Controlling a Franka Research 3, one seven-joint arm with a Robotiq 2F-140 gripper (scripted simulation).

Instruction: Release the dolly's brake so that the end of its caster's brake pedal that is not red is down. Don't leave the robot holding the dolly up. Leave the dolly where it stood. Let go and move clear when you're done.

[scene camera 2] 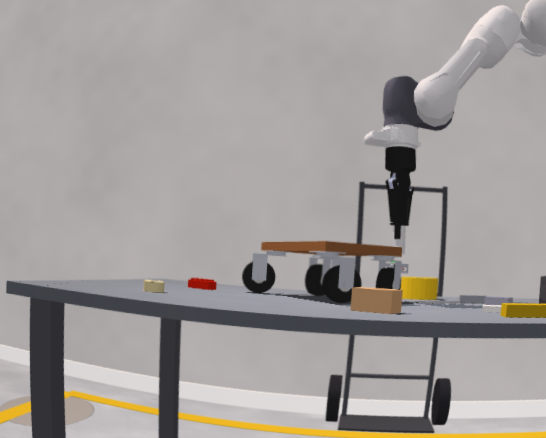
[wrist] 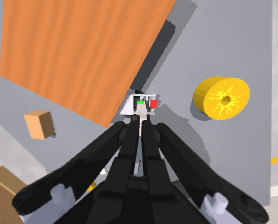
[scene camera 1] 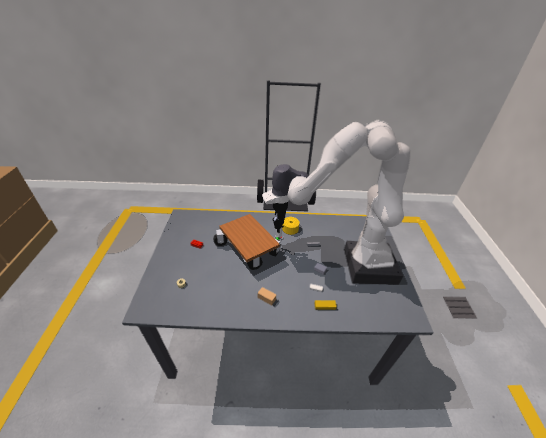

Labels:
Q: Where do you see a yellow spool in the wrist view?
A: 234,92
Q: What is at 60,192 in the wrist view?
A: The gripper.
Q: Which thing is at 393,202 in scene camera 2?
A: The gripper.

